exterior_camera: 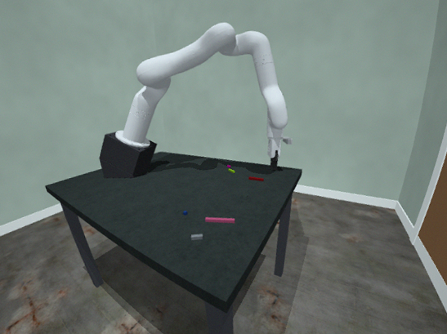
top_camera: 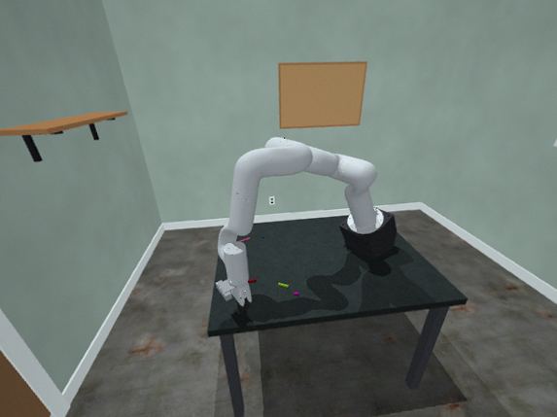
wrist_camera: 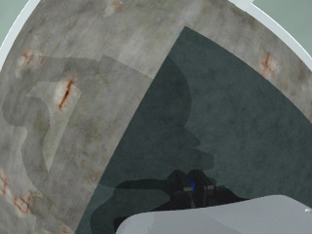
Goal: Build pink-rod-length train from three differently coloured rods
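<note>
Right now my hand is 63 cm to the left of the grey rod, 8 cm past it and 2 cm above it. Also, from my hand: red rod (17 cm to the right, 5 cm behind, 2 cm below); then lime rod (21 cm behind, 10 cm to the right, 2 cm below); then short magenta rod (25 cm behind, 3 cm to the right, 2 cm below).
</note>
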